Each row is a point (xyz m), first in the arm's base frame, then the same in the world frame.
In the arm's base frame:
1: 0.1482 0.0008 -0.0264
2: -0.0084 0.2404 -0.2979
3: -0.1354 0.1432 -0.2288
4: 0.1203 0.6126 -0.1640
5: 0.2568 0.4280 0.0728
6: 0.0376 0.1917 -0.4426
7: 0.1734 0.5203 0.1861
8: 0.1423 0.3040 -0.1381
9: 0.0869 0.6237 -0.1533
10: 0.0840 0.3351 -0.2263
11: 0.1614 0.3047 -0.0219
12: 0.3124 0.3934 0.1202
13: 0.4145 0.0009 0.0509
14: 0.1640 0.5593 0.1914
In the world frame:
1: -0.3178 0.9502 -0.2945
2: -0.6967 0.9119 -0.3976
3: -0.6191 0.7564 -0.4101
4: -0.8896 1.0671 -0.0633
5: -0.5788 1.1047 0.0404
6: -0.7195 0.9833 -0.5383
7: -0.6181 1.0134 0.1762
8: -0.6215 1.0266 -0.2146
9: -0.9026 1.0346 -0.0519
10: -0.7091 0.9987 -0.2753
11: -0.5562 1.0157 -0.1172
12: -0.5103 1.1396 0.0656
13: -0.2012 1.1842 -0.2022
14: -0.6494 1.0101 0.2016

